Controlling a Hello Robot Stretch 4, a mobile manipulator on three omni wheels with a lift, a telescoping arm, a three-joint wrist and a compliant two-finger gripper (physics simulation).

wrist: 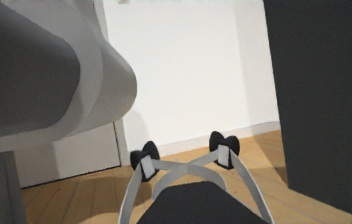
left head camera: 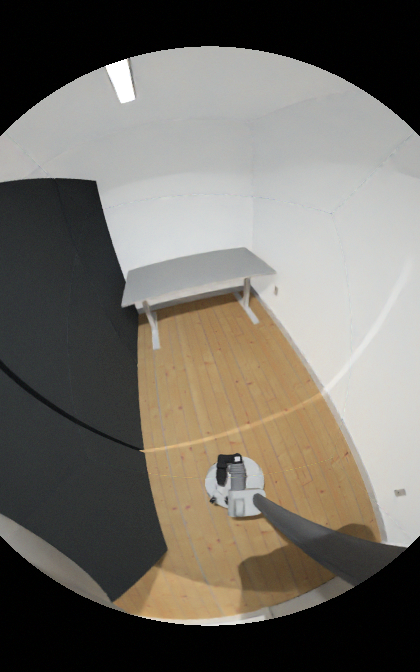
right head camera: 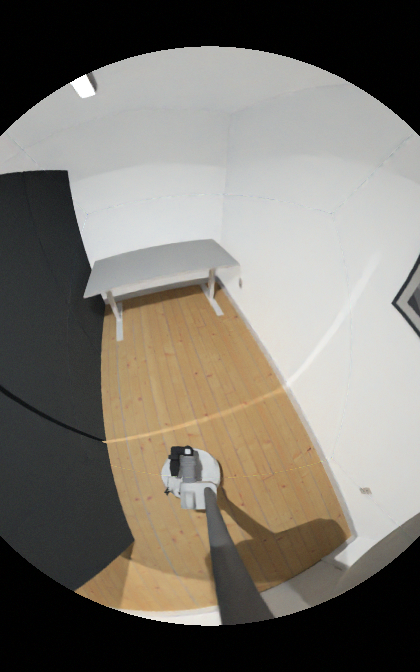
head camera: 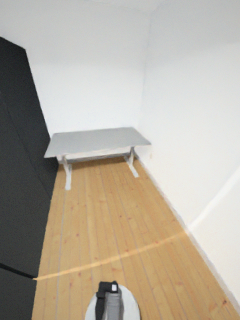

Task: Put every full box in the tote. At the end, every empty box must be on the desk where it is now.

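Note:
A desk [head camera: 100,141] [left head camera: 195,274] [right head camera: 160,266] with a grey top and light legs stands at the far end of the room, against the back wall. No full box, empty box or tote shows in any of the views. My gripper [wrist: 184,148] is open in the wrist view, with its two dark fingertips apart and floor and wall behind them. It is held close to my base, far from the desk.
A tall dark panel unit [head camera: 20,150] [left head camera: 45,300] [right head camera: 40,300] [wrist: 315,100] runs along the left side of the room towards the desk. A white wall [head camera: 200,125] bounds the right side. Wood floor [head camera: 100,215] stretches between them. My base [left head camera: 255,475] stands on it.

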